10 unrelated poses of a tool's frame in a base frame.
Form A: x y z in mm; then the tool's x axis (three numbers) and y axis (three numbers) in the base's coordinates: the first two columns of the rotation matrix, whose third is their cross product.
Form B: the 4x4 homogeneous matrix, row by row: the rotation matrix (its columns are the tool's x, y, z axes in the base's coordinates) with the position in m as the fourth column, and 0 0 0 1 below. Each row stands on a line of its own. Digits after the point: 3 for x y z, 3 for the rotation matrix.
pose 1, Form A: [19, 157, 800, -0.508, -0.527, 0.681, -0.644, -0.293, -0.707]
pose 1, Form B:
-0.508, -0.644, 0.572, 0.019
-0.527, -0.293, -0.798, 0.157
0.681, -0.707, -0.191, 0.800
0, 0, 0, 1

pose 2, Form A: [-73, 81, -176, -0.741, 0.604, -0.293, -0.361, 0.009, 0.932]
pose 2, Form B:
-0.741, -0.361, 0.566, -0.073
0.604, 0.009, 0.796, 0.081
-0.293, 0.932, 0.211, -0.176
0, 0, 0, 1

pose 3, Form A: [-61, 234, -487, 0.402, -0.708, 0.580, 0.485, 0.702, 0.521]
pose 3, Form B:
0.402, 0.485, -0.776, -0.061
-0.708, 0.702, 0.072, 0.234
0.580, 0.521, 0.626, -0.487
0, 0, 0, 1

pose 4, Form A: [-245, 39, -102, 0.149, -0.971, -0.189, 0.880, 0.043, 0.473]
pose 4, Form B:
0.149, 0.880, -0.451, -0.245
-0.971, 0.043, -0.237, 0.039
-0.189, 0.473, 0.861, -0.102
0, 0, 0, 1

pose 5, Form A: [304, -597, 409, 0.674, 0.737, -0.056, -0.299, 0.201, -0.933]
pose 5, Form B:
0.674, -0.299, -0.676, 0.304
0.737, 0.201, 0.646, -0.597
-0.056, -0.933, 0.356, 0.409
0, 0, 0, 1

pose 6, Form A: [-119, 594, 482, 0.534, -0.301, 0.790, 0.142, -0.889, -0.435]
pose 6, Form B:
0.534, 0.142, 0.833, -0.119
-0.301, -0.889, 0.344, 0.594
0.790, -0.435, -0.432, 0.482
0, 0, 0, 1

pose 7, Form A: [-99, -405, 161, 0.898, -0.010, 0.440, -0.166, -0.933, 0.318]
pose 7, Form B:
0.898, -0.166, 0.407, -0.099
-0.010, -0.933, -0.359, -0.405
0.440, 0.318, -0.839, 0.161
0, 0, 0, 1

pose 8, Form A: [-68, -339, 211, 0.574, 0.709, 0.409, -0.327, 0.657, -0.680]
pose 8, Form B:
0.574, -0.327, -0.751, -0.068
0.709, 0.657, 0.257, -0.339
0.409, -0.680, 0.609, 0.211
0, 0, 0, 1

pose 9, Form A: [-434, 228, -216, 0.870, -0.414, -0.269, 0.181, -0.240, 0.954]
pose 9, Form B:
0.870, 0.181, -0.460, -0.434
-0.414, -0.240, -0.879, 0.228
-0.269, 0.954, -0.134, -0.216
0, 0, 0, 1

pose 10, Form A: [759, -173, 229, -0.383, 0.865, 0.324, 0.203, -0.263, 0.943]
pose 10, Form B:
-0.383, 0.203, 0.901, 0.759
0.865, -0.263, 0.427, -0.173
0.324, 0.943, -0.075, 0.229
0, 0, 0, 1

